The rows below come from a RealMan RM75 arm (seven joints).
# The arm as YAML. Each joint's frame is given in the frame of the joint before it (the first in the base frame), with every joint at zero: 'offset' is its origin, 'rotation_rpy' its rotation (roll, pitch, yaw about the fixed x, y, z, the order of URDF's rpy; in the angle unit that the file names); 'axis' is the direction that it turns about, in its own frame. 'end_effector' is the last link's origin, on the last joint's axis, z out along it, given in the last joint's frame.
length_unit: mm
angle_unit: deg
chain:
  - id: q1
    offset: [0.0, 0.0, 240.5]
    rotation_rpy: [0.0, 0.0, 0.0]
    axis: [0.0, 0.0, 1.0]
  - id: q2
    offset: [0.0, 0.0, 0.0]
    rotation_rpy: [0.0, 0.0, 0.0]
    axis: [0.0, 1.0, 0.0]
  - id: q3
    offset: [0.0, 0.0, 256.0]
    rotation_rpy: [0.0, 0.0, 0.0]
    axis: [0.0, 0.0, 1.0]
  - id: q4
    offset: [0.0, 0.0, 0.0]
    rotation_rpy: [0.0, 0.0, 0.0]
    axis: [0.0, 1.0, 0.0]
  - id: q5
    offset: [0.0, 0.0, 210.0]
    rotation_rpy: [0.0, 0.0, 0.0]
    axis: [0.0, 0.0, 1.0]
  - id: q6
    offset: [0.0, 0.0, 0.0]
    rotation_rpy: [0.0, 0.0, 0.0]
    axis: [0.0, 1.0, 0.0]
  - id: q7
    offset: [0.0, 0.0, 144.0]
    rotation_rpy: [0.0, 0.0, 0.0]
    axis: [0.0, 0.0, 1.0]
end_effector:
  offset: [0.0, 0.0, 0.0]
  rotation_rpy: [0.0, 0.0, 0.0]
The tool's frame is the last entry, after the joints.
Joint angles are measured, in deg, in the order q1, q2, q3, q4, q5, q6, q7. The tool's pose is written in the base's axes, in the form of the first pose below.
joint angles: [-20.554, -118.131, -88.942, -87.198, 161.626, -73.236, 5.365]
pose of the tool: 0.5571, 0.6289, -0.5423, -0.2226; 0.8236, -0.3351, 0.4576, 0.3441; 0.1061, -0.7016, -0.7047, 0.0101; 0, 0, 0, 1
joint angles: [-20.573, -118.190, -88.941, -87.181, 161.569, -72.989, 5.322]
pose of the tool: 0.5588, 0.6304, -0.5388, -0.2220; 0.8220, -0.3349, 0.4607, 0.3445; 0.1100, -0.7003, -0.7053, 0.0097; 0, 0, 0, 1
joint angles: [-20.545, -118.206, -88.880, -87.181, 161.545, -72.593, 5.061]
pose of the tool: 0.5596, 0.6328, -0.5351, -0.2214; 0.8204, -0.3316, 0.4658, 0.3451; 0.1173, -0.6997, -0.7048, 0.0095; 0, 0, 0, 1
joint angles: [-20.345, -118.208, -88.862, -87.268, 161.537, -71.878, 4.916]
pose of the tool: 0.5629, 0.6346, -0.5296, -0.2213; 0.8165, -0.3275, 0.4755, 0.3459; 0.1283, -0.7000, -0.7025, 0.0099; 0, 0, 0, 1
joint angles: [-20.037, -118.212, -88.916, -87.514, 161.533, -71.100, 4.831]
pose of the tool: 0.5673, 0.6363, -0.5228, -0.2211; 0.8113, -0.3226, 0.4876, 0.3467; 0.1416, -0.7007, -0.6992, 0.0110; 0, 0, 0, 1
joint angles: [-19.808, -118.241, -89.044, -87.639, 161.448, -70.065, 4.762]
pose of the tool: 0.5728, 0.6393, -0.5130, -0.2206; 0.8042, -0.3173, 0.5025, 0.3482; 0.1584, -0.7004, -0.6959, 0.0120; 0, 0, 0, 1
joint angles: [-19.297, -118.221, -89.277, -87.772, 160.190, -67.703, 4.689]
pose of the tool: 0.5809, 0.6567, -0.4810, -0.2184; 0.7893, -0.3100, 0.5300, 0.3509; 0.1990, -0.6875, -0.6984, 0.0127; 0, 0, 0, 1
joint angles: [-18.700, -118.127, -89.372, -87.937, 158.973, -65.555, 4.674]
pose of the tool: 0.5866, 0.6717, -0.4525, -0.2170; 0.7752, -0.3041, 0.5537, 0.3527; 0.2343, -0.6755, -0.6991, 0.0136; 0, 0, 0, 1
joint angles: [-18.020, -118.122, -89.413, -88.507, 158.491, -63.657, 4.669]
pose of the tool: 0.5959, 0.6782, -0.4300, -0.2153; 0.7580, -0.2983, 0.5800, 0.3542; 0.2650, -0.6716, -0.6919, 0.0157; 0, 0, 0, 1
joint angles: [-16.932, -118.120, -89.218, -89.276, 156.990, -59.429, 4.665]
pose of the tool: 0.6133, 0.6950, -0.3754, -0.2098; 0.7185, -0.2934, 0.6306, 0.3577; 0.3281, -0.6564, -0.6793, 0.0182; 0, 0, 0, 1
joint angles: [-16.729, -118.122, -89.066, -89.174, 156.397, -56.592, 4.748]
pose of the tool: 0.6260, 0.6997, -0.3442, -0.2064; 0.6908, -0.2929, 0.6610, 0.3615; 0.3617, -0.6516, -0.6668, 0.0194; 0, 0, 0, 1
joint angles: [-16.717, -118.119, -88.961, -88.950, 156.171, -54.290, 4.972]
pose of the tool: 0.6392, 0.6987, -0.3214, -0.2037; 0.6662, -0.2941, 0.6853, 0.3652; 0.3843, -0.6522, -0.6534, 0.0206; 0, 0, 0, 1
